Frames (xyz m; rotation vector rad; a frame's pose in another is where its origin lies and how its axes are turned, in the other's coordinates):
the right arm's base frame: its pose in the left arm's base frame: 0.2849 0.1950 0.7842 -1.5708 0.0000 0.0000
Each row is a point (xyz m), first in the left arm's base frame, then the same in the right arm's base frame.
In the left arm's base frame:
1: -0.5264 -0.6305 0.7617
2: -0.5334 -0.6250 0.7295
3: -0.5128 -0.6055 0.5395
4: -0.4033 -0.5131 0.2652
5: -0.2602 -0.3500 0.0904
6: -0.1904 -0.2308 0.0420
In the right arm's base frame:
1: -0.8113 0.0225 -0.8255
2: -0.8183 0.0547 -0.8200
3: -0.7977 0.2447 -0.8005
4: -0.6882 0.5190 -0.7081
5: -0.5451 0.6938 -0.5450
6: -0.4753 0.7422 -0.4258

